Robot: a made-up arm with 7 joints. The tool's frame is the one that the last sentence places.
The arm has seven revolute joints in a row. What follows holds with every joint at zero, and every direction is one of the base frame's. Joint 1 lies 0.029 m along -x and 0.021 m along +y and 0.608 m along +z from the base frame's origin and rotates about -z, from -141.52 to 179.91 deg. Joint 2 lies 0.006 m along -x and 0.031 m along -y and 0.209 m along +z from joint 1 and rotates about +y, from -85.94 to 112.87 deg. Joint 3 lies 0.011 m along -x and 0.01 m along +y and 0.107 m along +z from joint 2 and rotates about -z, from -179.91 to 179.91 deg. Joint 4 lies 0.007 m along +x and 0.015 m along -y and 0.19 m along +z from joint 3 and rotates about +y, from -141.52 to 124.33 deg. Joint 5 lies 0.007 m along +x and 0.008 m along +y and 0.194 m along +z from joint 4 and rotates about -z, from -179.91 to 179.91 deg. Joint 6 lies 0.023 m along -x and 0.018 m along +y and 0.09 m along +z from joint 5 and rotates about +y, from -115.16 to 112.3 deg. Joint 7 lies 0.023 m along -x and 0.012 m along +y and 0.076 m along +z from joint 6 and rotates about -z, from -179.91 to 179.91 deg. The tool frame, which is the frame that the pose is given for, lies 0.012 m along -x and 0.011 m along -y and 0.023 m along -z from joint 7; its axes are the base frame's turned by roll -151.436, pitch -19.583 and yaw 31.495 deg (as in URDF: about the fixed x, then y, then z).
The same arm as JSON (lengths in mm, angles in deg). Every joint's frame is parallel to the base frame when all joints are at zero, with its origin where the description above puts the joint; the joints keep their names.
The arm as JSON. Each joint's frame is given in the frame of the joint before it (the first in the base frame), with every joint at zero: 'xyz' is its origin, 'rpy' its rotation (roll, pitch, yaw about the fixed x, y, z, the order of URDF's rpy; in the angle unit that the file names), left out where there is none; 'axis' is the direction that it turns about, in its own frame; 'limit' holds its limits. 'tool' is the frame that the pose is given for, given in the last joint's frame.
{
  "units": {
    "length": "mm",
    "angle": "deg"
  },
  "joints": [
    {
      "name": "joint 1",
      "type": "revolute",
      "origin": {
        "xyz": [
          -29.0,
          21.0,
          608.0
        ]
      },
      "axis": "-z",
      "limit": {
        "lower": -141.52,
        "upper": 179.91
      }
    },
    {
      "name": "joint 2",
      "type": "revolute",
      "origin": {
        "xyz": [
          -6.0,
          -31.0,
          209.0
        ]
      },
      "axis": "+y",
      "limit": {
        "lower": -85.94,
        "upper": 112.87
      }
    },
    {
      "name": "joint 3",
      "type": "revolute",
      "origin": {
        "xyz": [
          -11.0,
          10.0,
          107.0
        ]
      },
      "axis": "-z",
      "limit": {
        "lower": -179.91,
        "upper": 179.91
      }
    },
    {
      "name": "joint 4",
      "type": "revolute",
      "origin": {
        "xyz": [
          7.0,
          -15.0,
          190.0
        ]
      },
      "axis": "+y",
      "limit": {
        "lower": -141.52,
        "upper": 124.33
      }
    },
    {
      "name": "joint 5",
      "type": "revolute",
      "origin": {
        "xyz": [
          7.0,
          8.0,
          194.0
        ]
      },
      "axis": "-z",
      "limit": {
        "lower": -179.91,
        "upper": 179.91
      }
    },
    {
      "name": "joint 6",
      "type": "revolute",
      "origin": {
        "xyz": [
          -23.0,
          18.0,
          90.0
        ]
      },
      "axis": "+y",
      "limit": {
        "lower": -115.16,
        "upper": 112.3
      }
    },
    {
      "name": "joint 7",
      "type": "revolute",
      "origin": {
        "xyz": [
          -23.0,
          12.0,
          76.0
        ]
      },
      "axis": "-z",
      "limit": {
        "lower": -179.91,
        "upper": 179.91
      }
    }
  ],
  "tool": {
    "origin": {
      "xyz": [
        -12.0,
        -11.0,
        -23.0
      ],
      "rpy": [
        -151.44,
        -19.58,
        31.5
      ]
    }
  }
}

